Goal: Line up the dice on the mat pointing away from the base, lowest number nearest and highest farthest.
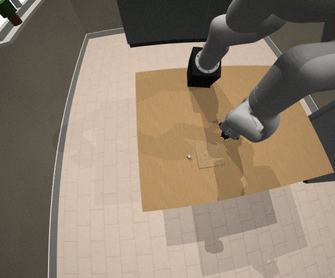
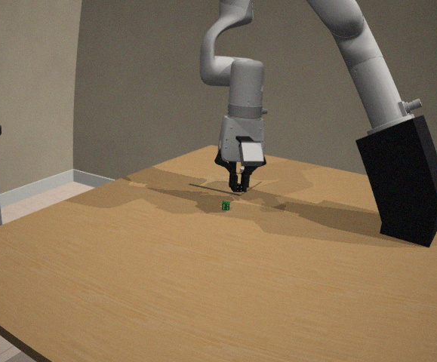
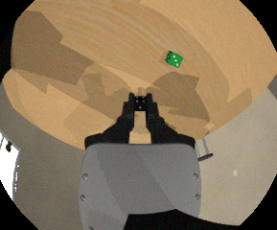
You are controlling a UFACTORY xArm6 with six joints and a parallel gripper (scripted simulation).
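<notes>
Now: hand 80 mm short of the thin tan mat, 90 mm to the left of it and 40 mm above it. Also, from my hand: white die 90 mm ahead, 210 mm to the right, 40 mm below; black die 10 mm below; green die 10 mm behind, 70 mm to the left, 40 mm below.
</notes>
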